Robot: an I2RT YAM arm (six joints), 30 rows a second.
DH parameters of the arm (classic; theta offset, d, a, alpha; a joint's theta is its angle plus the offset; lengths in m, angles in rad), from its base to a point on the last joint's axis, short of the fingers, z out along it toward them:
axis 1: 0 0.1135 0.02 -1.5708
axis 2: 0 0 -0.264 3.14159
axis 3: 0.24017 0 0.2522 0
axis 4: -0.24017 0 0.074 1.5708
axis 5: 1.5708 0 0 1.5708
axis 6: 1.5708 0.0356 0 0
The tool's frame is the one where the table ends.
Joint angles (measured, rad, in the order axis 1, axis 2, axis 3, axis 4, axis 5, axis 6), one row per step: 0.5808 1.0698 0.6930 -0.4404 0.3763 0.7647; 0.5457 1.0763 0.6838 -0.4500 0.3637 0.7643; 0.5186 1.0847 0.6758 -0.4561 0.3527 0.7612; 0.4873 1.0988 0.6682 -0.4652 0.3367 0.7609; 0.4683 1.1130 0.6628 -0.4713 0.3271 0.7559; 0.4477 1.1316 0.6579 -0.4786 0.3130 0.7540; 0.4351 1.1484 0.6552 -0.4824 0.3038 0.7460; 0.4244 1.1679 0.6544 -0.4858 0.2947 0.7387
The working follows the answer.
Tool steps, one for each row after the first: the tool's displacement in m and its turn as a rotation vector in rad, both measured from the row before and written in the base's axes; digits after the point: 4 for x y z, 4 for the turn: 0.0026 -0.0068 -0.0050 -0.0059 0.0263 -0.0263; 0.0021 -0.0051 -0.0047 -0.0065 0.0236 -0.0177; 0.0026 -0.0057 -0.0059 -0.0042 0.0329 -0.0209; 0.0018 -0.0033 -0.0050 -0.0084 0.0264 -0.0094; 0.0020 -0.0034 -0.0057 -0.0047 0.0327 -0.0108; 0.0017 -0.0019 -0.0044 -0.0081 0.0246 -0.0011; 0.0019 -0.0013 -0.0044 -0.0074 0.0251 0.0001
Tool pose at each row, in the base's axes (x y z in m, rotation vector in rad; rounded; the steps above come from the unrounded poses): 0.1880 0.1078 0.2326 0.3872 2.2946 0.2266; 0.1907 0.1010 0.2275 0.4193 2.3140 0.2026; 0.1928 0.0959 0.2228 0.4410 2.3326 0.1824; 0.1953 0.0902 0.2169 0.4693 2.3592 0.1612; 0.1971 0.0869 0.2119 0.4811 2.3822 0.1415; 0.1991 0.0835 0.2062 0.4976 2.4110 0.1241; 0.2008 0.0816 0.2018 0.4995 2.4343 0.1083; 0.2027 0.0803 0.1974 0.5002 2.4583 0.0936

